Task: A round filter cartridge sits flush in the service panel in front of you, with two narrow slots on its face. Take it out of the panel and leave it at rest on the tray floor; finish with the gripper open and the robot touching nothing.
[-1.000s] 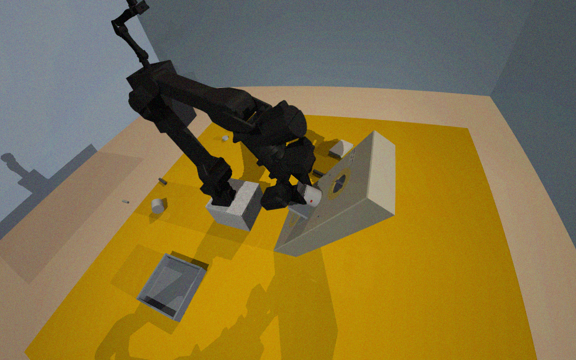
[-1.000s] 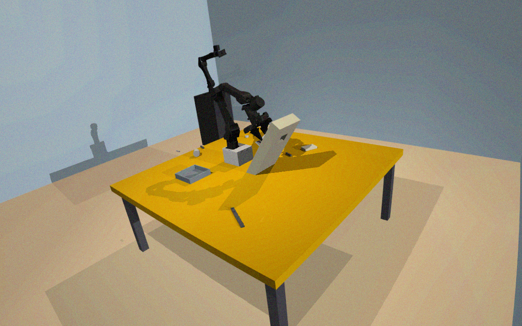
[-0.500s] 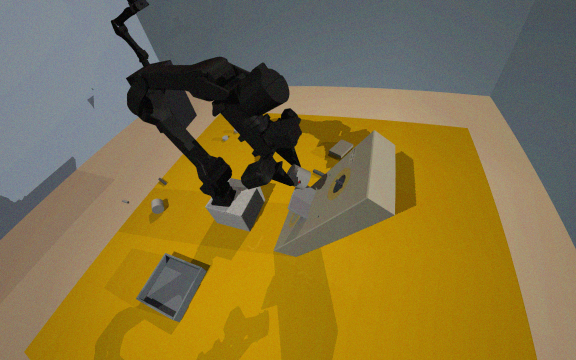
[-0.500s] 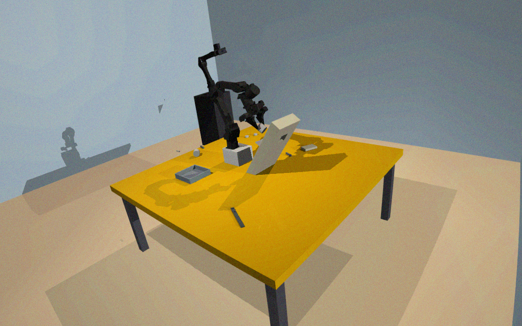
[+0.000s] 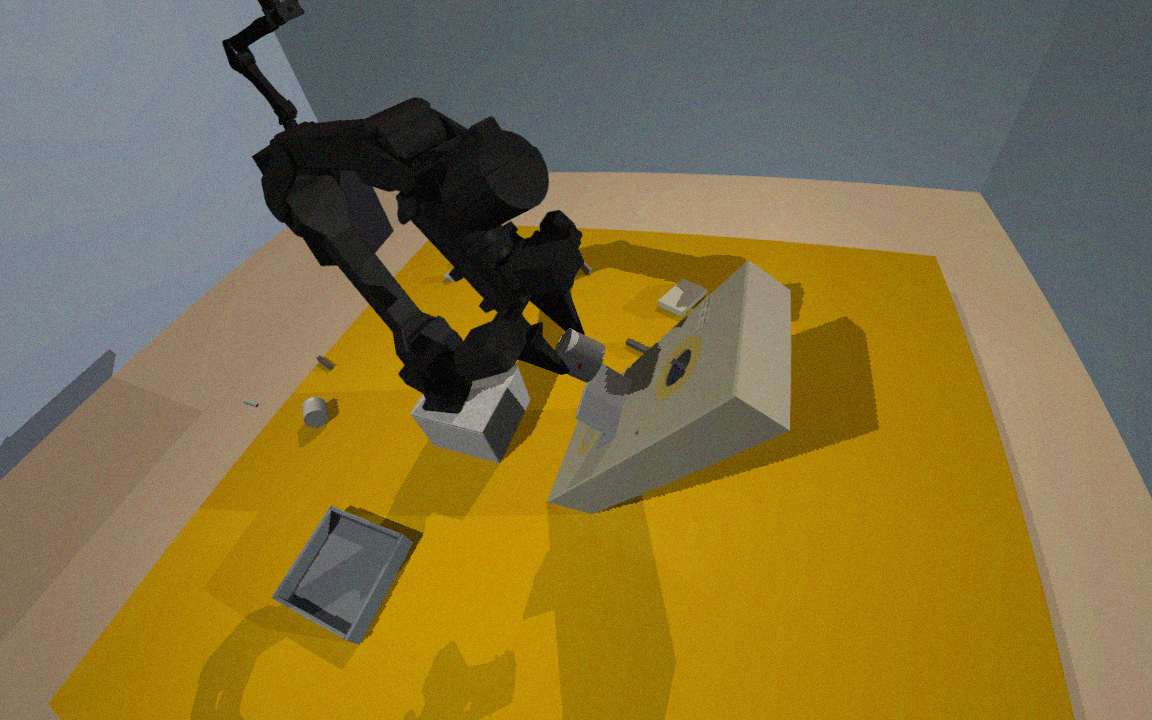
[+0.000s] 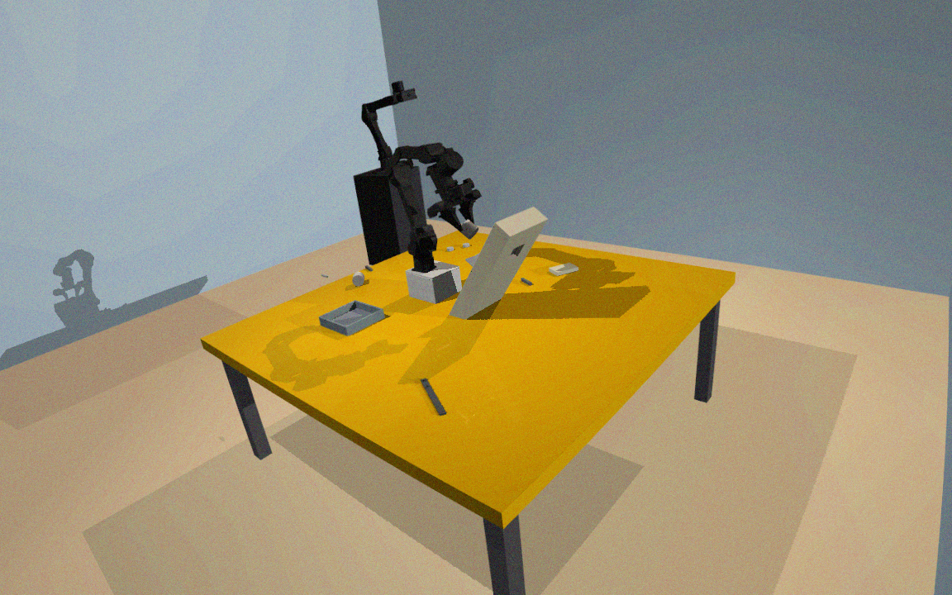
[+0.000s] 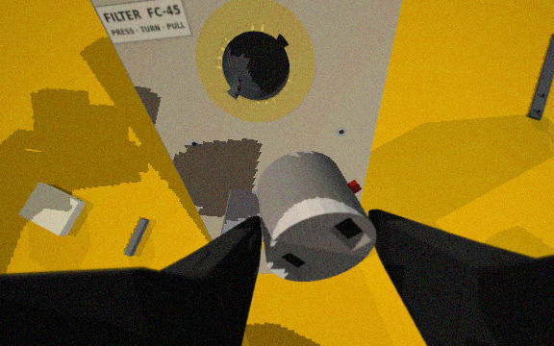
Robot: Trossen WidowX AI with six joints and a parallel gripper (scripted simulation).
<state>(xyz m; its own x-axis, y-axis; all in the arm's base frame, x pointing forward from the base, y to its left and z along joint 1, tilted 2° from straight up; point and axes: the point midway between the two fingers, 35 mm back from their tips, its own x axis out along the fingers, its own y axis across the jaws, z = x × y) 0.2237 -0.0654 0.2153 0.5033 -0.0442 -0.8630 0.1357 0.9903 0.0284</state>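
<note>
The tray is 350 mm behind my gripper tip, 210 mm to the right of it and 260 mm below it. Round my gripper tip: flat white pad: 110 mm ahead, 410 mm to the left, 270 mm below; then beige service panel: 80 mm ahead, 20 mm to the left, 110 mm below; then round grey filter cartridge: right at my gripper tip.
</note>
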